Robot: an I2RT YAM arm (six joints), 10 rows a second.
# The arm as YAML. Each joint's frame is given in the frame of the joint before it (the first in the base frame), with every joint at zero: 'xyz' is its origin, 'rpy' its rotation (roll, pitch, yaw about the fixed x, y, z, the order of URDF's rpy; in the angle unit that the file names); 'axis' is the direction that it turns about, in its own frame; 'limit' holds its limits. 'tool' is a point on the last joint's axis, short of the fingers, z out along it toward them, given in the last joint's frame.
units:
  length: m
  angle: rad
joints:
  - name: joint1
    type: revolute
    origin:
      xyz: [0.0, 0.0, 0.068]
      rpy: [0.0, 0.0, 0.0]
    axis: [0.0, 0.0, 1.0]
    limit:
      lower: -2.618
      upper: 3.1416
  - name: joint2
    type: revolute
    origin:
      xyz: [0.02, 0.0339, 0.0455]
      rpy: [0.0, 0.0, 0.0]
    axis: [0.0, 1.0, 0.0]
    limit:
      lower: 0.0
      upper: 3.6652
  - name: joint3
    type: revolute
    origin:
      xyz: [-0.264, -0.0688, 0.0]
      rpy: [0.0, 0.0, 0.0]
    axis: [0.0, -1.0, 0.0]
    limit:
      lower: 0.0
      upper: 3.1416
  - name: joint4
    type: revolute
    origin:
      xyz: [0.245, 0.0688, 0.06]
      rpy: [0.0, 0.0, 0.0]
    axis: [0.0, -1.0, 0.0]
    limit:
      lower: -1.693
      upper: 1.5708
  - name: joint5
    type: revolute
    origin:
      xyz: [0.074, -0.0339, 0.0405]
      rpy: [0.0, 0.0, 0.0]
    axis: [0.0, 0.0, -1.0]
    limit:
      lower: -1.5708
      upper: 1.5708
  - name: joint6
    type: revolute
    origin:
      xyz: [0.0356, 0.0, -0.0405]
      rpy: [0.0, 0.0, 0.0]
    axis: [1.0, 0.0, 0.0]
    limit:
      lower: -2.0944
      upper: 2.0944
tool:
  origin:
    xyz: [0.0, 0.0, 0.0]
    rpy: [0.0, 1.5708, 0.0]
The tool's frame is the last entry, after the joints.
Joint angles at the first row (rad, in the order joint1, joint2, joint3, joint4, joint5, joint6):
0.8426, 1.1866, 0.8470, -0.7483, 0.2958, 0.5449
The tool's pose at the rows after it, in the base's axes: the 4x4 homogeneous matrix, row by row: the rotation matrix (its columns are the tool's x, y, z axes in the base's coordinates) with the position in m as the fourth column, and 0 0 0 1 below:
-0.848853 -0.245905 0.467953 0.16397; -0.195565 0.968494 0.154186 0.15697; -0.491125 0.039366 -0.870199 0.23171; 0 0 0 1
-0.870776 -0.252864 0.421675 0.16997; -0.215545 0.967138 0.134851 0.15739; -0.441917 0.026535 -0.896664 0.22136; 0 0 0 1
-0.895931 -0.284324 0.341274 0.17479; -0.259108 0.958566 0.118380 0.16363; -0.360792 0.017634 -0.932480 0.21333; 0 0 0 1
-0.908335 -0.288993 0.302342 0.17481; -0.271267 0.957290 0.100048 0.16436; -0.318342 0.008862 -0.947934 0.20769; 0 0 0 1
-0.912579 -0.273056 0.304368 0.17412; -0.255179 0.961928 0.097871 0.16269; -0.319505 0.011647 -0.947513 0.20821; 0 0 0 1
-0.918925 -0.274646 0.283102 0.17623; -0.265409 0.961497 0.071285 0.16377; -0.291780 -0.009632 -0.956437 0.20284; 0 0 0 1
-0.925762 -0.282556 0.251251 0.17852; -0.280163 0.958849 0.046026 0.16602; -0.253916 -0.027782 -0.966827 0.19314; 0 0 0 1
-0.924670 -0.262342 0.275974 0.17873; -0.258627 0.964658 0.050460 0.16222; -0.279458 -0.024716 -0.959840 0.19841; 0 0 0 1
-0.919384 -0.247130 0.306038 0.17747; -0.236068 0.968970 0.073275 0.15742; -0.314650 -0.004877 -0.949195 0.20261; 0 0 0 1
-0.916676 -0.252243 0.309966 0.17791; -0.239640 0.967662 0.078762 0.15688; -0.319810 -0.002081 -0.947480 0.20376; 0 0 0 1
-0.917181 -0.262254 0.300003 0.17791; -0.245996 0.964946 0.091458 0.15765; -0.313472 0.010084 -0.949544 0.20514; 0 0 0 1
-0.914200 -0.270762 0.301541 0.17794; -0.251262 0.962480 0.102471 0.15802; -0.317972 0.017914 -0.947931 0.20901; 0 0 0 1
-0.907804 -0.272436 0.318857 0.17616; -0.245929 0.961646 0.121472 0.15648; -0.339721 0.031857 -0.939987 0.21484; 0 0 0 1
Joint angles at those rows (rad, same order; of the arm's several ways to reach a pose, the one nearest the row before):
0.7994, 1.2145, 0.8467, -0.7379, 0.2300, 0.5063
0.7777, 1.2599, 0.8450, -0.7409, 0.2011, 0.4857
0.7754, 1.3289, 0.8752, -0.7802, 0.1550, 0.4639
0.7754, 1.3536, 0.8773, -0.8015, 0.1407, 0.4629
0.7728, 1.3462, 0.8736, -0.8049, 0.1429, 0.4769
0.7704, 1.3750, 0.8782, -0.8156, 0.1465, 0.4716
0.7698, 1.4160, 0.8760, -0.8145, 0.1423, 0.4642
0.7596, 1.3906, 0.8743, -0.8146, 0.1541, 0.4720
0.7488, 1.3525, 0.8569, -0.7941, 0.1553, 0.4763
0.7455, 1.3482, 0.8574, -0.7915, 0.1530, 0.4679
0.7455, 1.3485, 0.8635, -0.7967, 0.1367, 0.4618
0.7455, 1.3422, 0.8735, -0.8042, 0.1296, 0.4547
0.7455, 1.3164, 0.8744, -0.8038, 0.1274, 0.4541

